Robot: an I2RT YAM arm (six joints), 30 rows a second.
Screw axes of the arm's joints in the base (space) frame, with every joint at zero. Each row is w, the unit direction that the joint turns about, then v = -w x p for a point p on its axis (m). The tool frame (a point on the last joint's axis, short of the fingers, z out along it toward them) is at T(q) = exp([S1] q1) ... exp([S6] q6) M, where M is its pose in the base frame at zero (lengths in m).
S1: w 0 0 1 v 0 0 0
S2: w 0 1 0 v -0.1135 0 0.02
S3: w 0 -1 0 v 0.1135 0 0.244
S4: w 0 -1 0 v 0.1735 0 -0.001
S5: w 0 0 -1 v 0 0.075 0
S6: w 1 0 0 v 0 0.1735 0
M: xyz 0.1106 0 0.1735 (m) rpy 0 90 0 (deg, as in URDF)
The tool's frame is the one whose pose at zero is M.
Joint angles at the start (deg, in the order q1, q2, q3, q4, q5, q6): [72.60 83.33 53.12 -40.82 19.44 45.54]
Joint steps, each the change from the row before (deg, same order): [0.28 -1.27 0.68 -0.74 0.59 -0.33]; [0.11 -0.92 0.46 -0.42 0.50 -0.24]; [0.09 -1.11 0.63 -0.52 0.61 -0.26]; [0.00 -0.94 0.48 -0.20 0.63 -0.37]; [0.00 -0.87 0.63 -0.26 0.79 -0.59]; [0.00 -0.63 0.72 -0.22 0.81 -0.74]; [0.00 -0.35 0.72 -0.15 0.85 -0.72]
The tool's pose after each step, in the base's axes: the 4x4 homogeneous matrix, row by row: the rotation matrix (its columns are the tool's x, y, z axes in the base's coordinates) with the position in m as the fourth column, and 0 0 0 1 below. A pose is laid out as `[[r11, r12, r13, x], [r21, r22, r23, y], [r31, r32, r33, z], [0, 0, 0, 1]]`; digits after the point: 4 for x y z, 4 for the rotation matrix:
[[-0.8072, -0.4120, 0.4227, 0.0896], [-0.3555, 0.9110, 0.2089, 0.2495], [-0.4712, 0.0183, -0.8818, 0.2110], [0, 0, 0, 1]]
[[-0.7998, -0.4145, 0.4342, 0.0891], [-0.3519, 0.9097, 0.2204, 0.2485], [-0.4863, 0.0235, -0.8735, 0.2170], [0, 0, 0, 1]]
[[-0.7910, -0.4164, 0.4483, 0.0886], [-0.3455, 0.9087, 0.2345, 0.2473], [-0.5050, 0.0306, -0.8626, 0.2246], [0, 0, 0, 1]]
[[-0.7816, -0.4181, 0.4629, 0.0887], [-0.3390, 0.9077, 0.2475, 0.2461], [-0.5237, 0.0365, -0.8511, 0.2310], [0, 0, 0, 1]]
[[-0.7694, -0.4217, 0.4799, 0.0889], [-0.3349, 0.9059, 0.2592, 0.2452], [-0.5440, 0.0387, -0.8382, 0.2378], [0, 0, 0, 1]]
[[-0.7560, -0.4267, 0.4964, 0.0893], [-0.3335, 0.9036, 0.2689, 0.2449], [-0.5633, 0.0377, -0.8254, 0.2442], [0, 0, 0, 1]]
[[-0.7428, -0.4308, 0.5124, 0.0898], [-0.3334, 0.9018, 0.2749, 0.2451], [-0.5806, 0.0334, -0.8135, 0.2495], [0, 0, 0, 1]]

